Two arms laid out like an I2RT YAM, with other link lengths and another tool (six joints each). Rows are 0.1 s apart.
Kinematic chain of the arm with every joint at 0, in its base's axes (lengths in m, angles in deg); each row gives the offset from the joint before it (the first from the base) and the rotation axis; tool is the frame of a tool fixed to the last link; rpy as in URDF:
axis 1: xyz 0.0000 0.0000 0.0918 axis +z
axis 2: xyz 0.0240 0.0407 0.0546 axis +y
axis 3: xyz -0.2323 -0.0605 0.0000 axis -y
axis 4: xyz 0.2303 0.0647 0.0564 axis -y
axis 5: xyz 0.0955 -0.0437 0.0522 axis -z
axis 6: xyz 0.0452 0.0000 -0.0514 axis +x
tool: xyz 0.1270 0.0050 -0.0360 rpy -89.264 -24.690 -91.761
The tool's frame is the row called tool.
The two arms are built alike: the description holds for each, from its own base.
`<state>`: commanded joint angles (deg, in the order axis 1, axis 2, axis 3, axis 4, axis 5, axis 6); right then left.
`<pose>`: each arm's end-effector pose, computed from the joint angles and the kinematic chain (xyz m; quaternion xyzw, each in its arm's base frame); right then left.
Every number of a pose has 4 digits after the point. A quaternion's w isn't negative.
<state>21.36 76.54 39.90 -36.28 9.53 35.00 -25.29 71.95 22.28 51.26 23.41 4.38</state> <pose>0.2272 0.0857 0.0150 -0.7508 0.6372 -0.1544 0.0803 0.3374 -0.2259 0.2006 -0.3443 0.6033 -0.7082 0.1258</pose>
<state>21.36 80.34 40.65 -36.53 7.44 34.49 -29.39 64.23 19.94 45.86 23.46 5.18</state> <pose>0.2197 0.0894 0.0039 -0.7610 0.6333 -0.1256 0.0638 0.3060 -0.2410 0.2076 -0.3181 0.6179 -0.7114 0.1049</pose>
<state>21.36 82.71 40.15 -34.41 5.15 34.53 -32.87 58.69 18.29 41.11 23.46 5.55</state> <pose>0.2176 0.0960 -0.0055 -0.7642 0.6327 -0.1052 0.0680 0.2805 -0.2522 0.2072 -0.3013 0.6317 -0.7095 0.0828</pose>
